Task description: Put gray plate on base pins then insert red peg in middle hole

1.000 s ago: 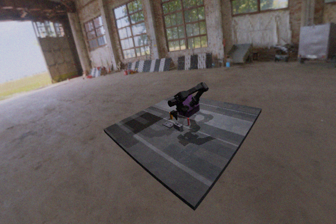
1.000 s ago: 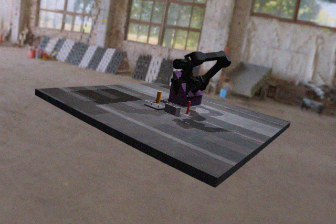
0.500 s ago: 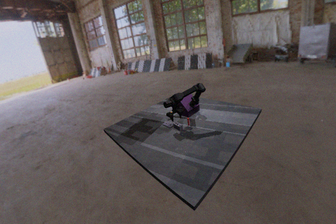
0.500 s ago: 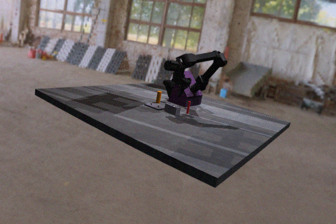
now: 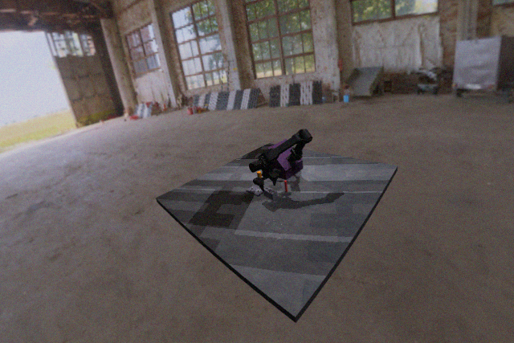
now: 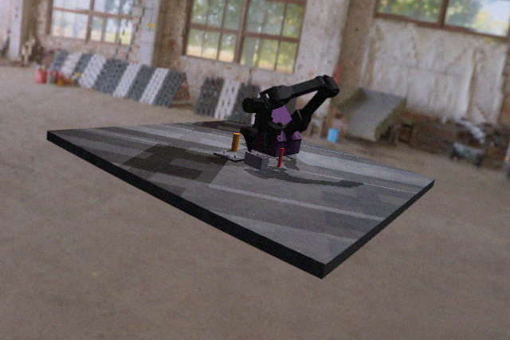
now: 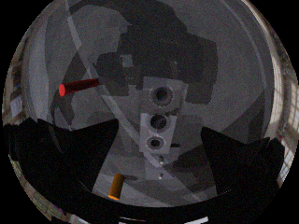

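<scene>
My gripper tip is 30 mm above the gray plate. Round my gripper tip: orange peg: 130 mm behind, 180 mm to the right, 20 mm below; then red peg: 100 mm behind, 60 mm to the left, 20 mm below; then base: 10 mm behind, 130 mm to the right, 50 mm below.
</scene>
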